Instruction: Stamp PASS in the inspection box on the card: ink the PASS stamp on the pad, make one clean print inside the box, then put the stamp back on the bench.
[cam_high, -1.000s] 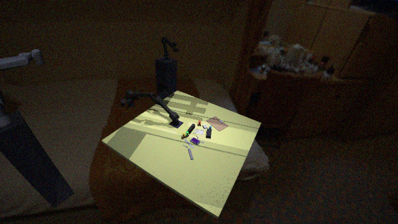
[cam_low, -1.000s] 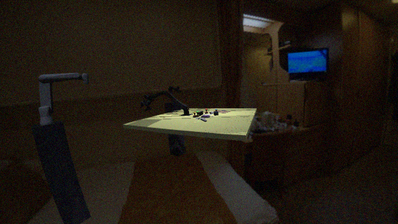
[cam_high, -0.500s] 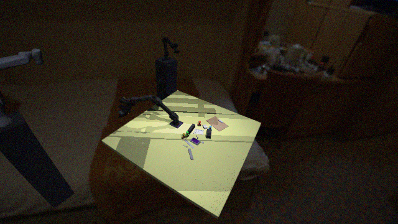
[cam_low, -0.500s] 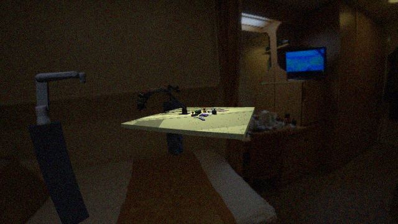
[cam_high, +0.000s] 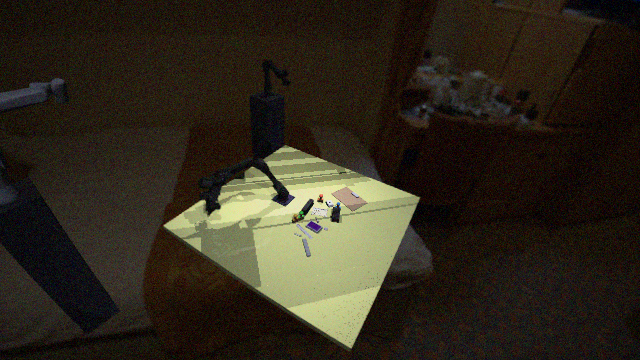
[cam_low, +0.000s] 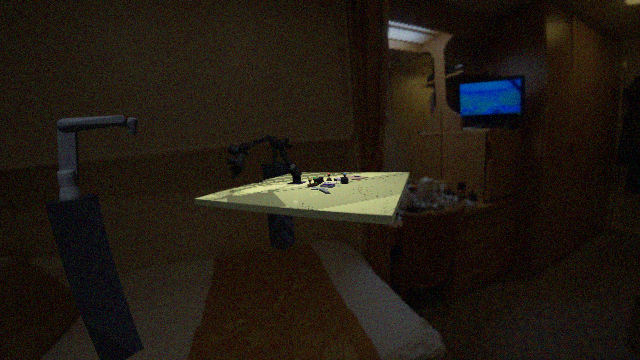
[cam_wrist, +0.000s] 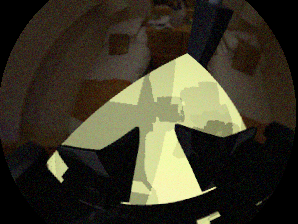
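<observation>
Right now the green-topped stamp is 440 mm to the left of my gripper tip, 380 mm ahead of it and 90 mm below it. From my gripper tip the other things lie so: purple ink pad (490 mm ahead, 430 mm to the left, 110 mm below); pen (560 mm ahead, 270 mm to the left, 110 mm below); long black block (540 mm to the left, 350 mm ahead, 100 mm below).
</observation>
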